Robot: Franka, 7 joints.
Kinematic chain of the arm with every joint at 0, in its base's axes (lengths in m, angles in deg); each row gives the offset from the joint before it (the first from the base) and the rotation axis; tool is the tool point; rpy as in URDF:
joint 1: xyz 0 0 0.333 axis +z
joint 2: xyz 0 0 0 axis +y
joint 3: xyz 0 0 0.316 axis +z
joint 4: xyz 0.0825 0 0 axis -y
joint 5: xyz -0.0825 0 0.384 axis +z
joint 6: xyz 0 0 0 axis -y
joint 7: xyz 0.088 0 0 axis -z
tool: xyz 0 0 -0.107 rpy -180 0 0
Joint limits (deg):
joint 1: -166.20..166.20
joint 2: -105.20..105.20
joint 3: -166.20..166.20
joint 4: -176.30..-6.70
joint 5: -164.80..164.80
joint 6: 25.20..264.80
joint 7: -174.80..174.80
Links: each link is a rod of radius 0.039 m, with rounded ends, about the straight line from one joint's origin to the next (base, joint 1, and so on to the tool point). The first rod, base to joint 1, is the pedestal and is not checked.
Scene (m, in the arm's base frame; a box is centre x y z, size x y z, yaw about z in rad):
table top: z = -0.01
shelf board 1: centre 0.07 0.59 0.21 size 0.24 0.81 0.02 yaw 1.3
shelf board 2: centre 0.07 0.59 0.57 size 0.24 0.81 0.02 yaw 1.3
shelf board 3: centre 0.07 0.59 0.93 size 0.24 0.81 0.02 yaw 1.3
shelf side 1: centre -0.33 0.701 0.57 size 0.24 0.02 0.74 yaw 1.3
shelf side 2: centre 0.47 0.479 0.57 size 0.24 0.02 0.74 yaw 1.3
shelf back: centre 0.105 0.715 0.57 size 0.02 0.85 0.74 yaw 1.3
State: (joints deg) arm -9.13 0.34 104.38 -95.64 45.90 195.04 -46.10
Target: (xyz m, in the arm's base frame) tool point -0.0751 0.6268 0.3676
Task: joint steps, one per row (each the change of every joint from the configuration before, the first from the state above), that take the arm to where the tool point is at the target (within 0.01 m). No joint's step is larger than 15 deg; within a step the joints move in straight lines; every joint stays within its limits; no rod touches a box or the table.
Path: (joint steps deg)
1: -2.65 13.06 14.86 -8.88 1.93 10.94 0.00
2: -2.64 13.06 14.85 -8.89 1.93 10.94 0.00
3: -2.65 13.05 14.86 -8.88 1.92 10.94 0.00
4: -0.29 -10.37 -2.97 -10.02 1.35 -7.15 0.00
5: -0.29 -10.38 -2.96 -10.01 1.34 -7.15 0.00
6: -0.29 -10.38 -2.96 -10.02 1.35 -7.14 0.00
7: -2.85 -14.59 -5.81 11.97 -3.64 -8.48 0.00
8: -2.85 -14.59 -5.81 11.96 -3.65 -8.48 0.00
9: -2.85 -14.58 -5.80 11.97 -3.64 -8.48 0.00

